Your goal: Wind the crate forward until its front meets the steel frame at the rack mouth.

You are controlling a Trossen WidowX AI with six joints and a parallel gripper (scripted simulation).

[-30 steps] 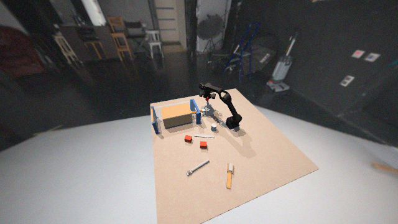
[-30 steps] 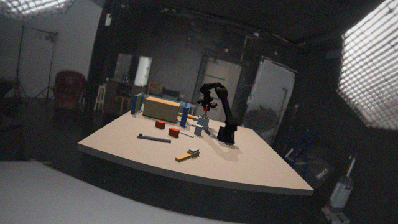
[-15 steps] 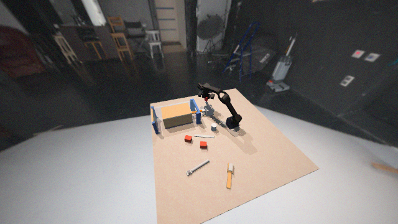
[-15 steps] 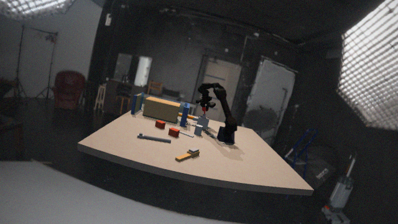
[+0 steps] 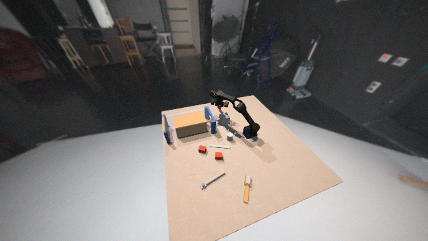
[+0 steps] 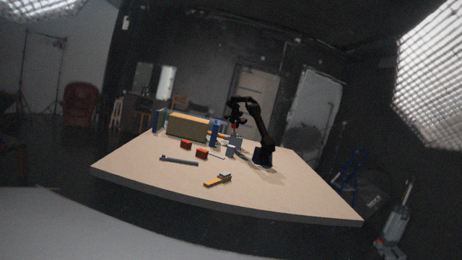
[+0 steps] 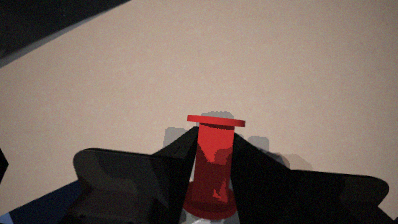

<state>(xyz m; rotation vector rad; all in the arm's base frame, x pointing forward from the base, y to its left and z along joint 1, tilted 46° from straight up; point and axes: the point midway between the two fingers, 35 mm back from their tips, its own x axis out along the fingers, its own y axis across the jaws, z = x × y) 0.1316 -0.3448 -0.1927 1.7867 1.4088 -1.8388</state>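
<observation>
Right now my gripper tip is 10 mm short of the winch handle, 50 mm to the right of it and 30 mm above it. Also, from my gripper tip: grey winch 10 mm behind, 110 mm to the left, 100 mm below; red knob 10 mm ahead, 10 mm to the left; blue steel frame 160 mm ahead, 80 mm to the left, 30 mm below.
</observation>
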